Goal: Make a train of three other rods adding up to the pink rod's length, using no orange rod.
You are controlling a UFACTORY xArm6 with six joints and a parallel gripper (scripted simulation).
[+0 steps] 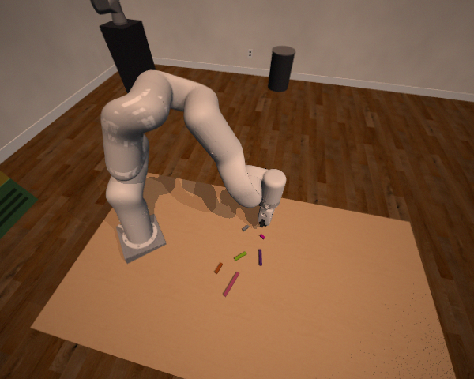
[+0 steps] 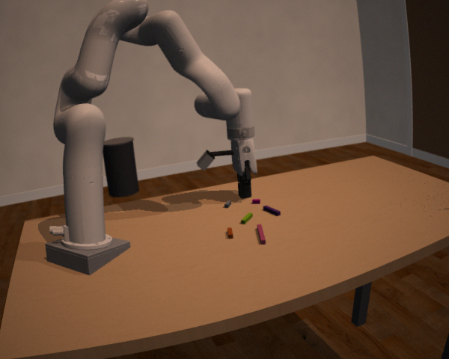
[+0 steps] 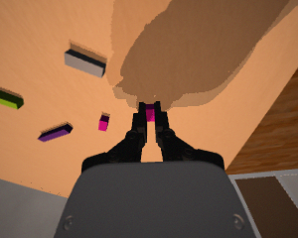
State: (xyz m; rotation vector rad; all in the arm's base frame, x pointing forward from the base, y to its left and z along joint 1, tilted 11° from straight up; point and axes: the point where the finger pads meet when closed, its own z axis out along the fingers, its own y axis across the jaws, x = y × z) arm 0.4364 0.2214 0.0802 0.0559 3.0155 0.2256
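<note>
Right now my hand is 270 mm to the left of the pink rod, 40 mm past it and 20 mm above it. From my hand the other things lie so: purple rod 150 mm to the right, 30 mm ahead, 20 mm below; then grey rod 60 mm behind, 50 mm to the right, 20 mm below; then lime rod 170 mm to the right, 40 mm behind, 20 mm below.
</note>
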